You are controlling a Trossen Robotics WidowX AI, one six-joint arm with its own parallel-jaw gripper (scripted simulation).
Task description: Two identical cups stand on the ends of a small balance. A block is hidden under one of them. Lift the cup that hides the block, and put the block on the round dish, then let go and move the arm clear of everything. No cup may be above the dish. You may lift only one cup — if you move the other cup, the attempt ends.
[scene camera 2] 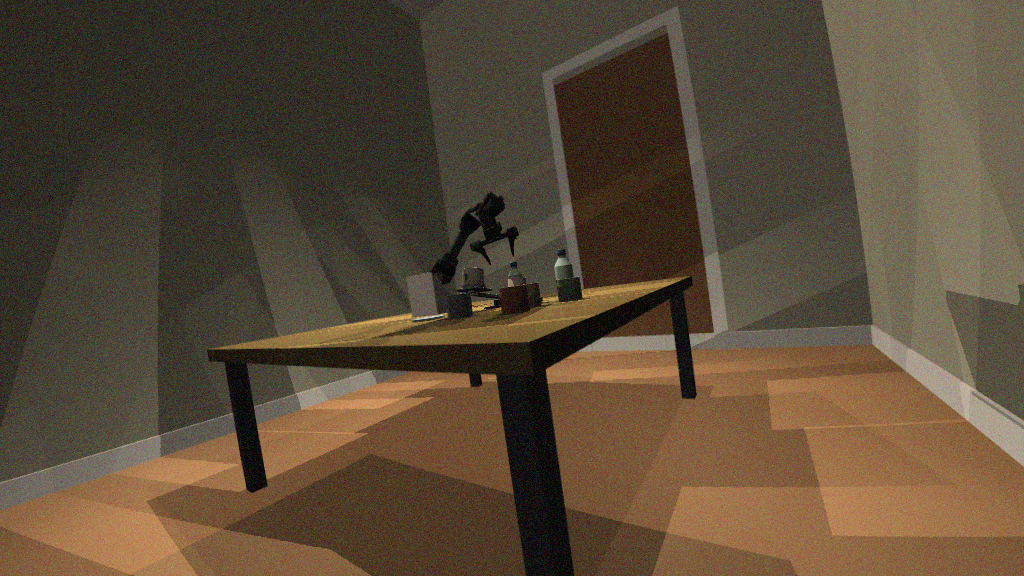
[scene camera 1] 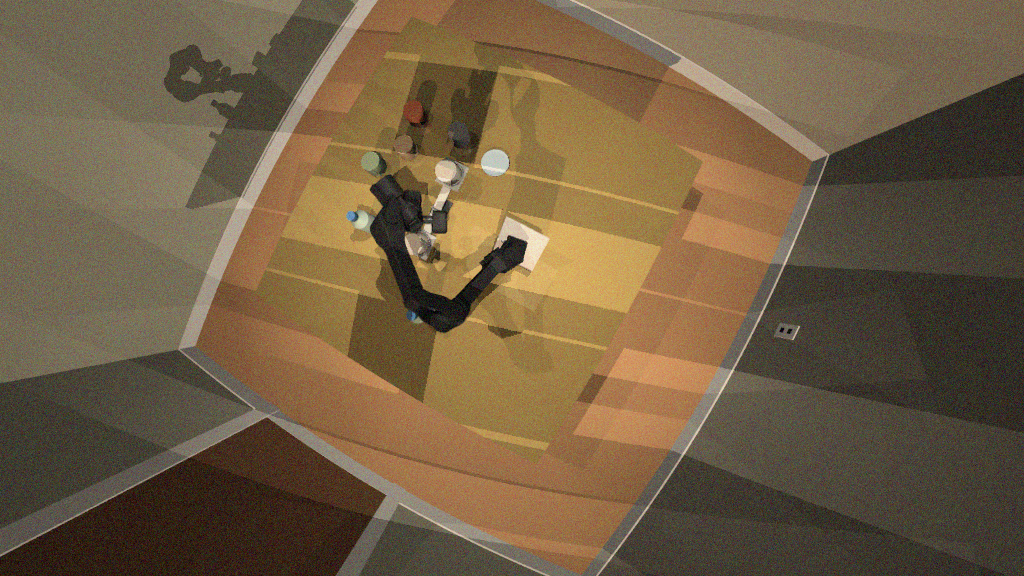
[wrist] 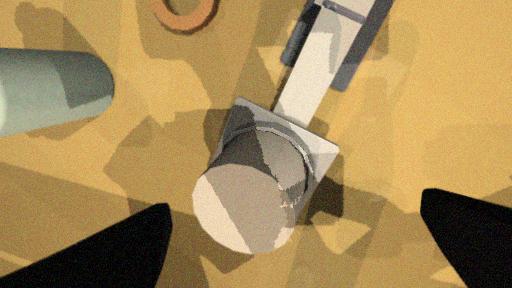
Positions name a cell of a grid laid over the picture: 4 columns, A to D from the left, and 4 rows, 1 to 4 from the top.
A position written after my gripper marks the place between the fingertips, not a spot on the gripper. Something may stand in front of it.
My gripper (scene camera 2: B2) is open, with nothing in its grasp. I also see a cup (wrist: B3) and a pale beam (scene camera 1: B2).
My gripper also shows in scene camera 1 (scene camera 1: B2) and in the wrist view (wrist: C3).
